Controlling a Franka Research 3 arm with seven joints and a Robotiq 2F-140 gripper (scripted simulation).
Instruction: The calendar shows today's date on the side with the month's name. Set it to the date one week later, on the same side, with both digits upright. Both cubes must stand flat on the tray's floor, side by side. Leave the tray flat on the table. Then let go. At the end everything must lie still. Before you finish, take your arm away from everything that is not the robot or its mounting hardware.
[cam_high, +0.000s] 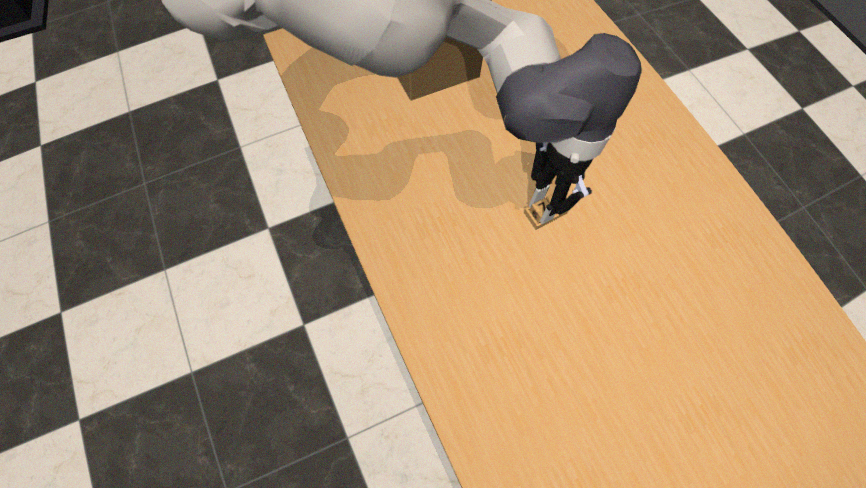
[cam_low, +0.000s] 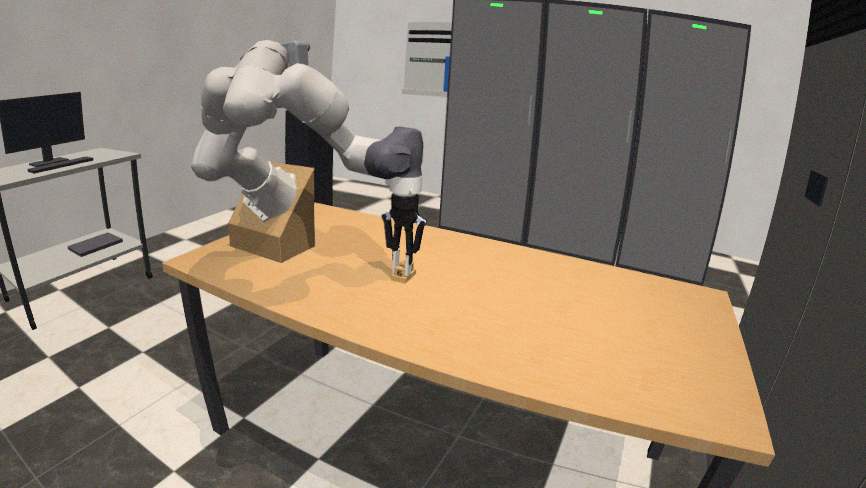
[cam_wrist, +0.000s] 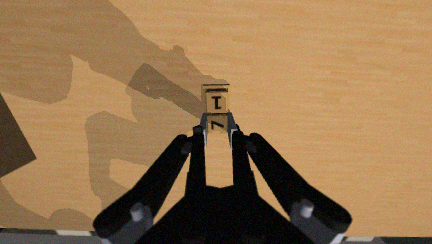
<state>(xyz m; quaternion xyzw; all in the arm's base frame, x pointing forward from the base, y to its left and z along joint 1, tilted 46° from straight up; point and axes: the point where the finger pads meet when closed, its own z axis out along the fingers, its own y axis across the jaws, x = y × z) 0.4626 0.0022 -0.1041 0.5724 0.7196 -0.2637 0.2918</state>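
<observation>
Right now my hand is 40 mm above the wooden tray and 20 mm to the right of it.
</observation>
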